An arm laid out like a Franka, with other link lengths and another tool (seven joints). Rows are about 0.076 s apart.
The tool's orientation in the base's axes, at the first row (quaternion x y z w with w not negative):
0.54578 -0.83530 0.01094 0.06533
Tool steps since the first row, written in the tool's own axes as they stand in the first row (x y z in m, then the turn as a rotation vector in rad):
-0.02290 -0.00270 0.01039 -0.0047 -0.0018 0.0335
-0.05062 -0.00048 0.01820 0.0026 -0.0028 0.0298
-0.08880 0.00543 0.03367 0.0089 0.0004 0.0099
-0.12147 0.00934 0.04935 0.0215 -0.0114 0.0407
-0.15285 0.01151 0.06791 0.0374 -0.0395 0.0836
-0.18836 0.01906 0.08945 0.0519 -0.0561 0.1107
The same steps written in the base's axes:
0.01052 0.01883 -0.01321 0.0002 0.0006 -0.0339
0.01870 0.04426 -0.02419 -0.0014 -0.0062 -0.0294
0.02691 0.08002 -0.04384 -0.0048 -0.0088 -0.0087
0.03474 0.10993 -0.06313 -0.0021 -0.0278 -0.0383
0.04337 0.13771 -0.08521 0.0131 -0.0575 -0.0804
0.04843 0.17116 -0.11046 0.0199 -0.0798 -0.1064

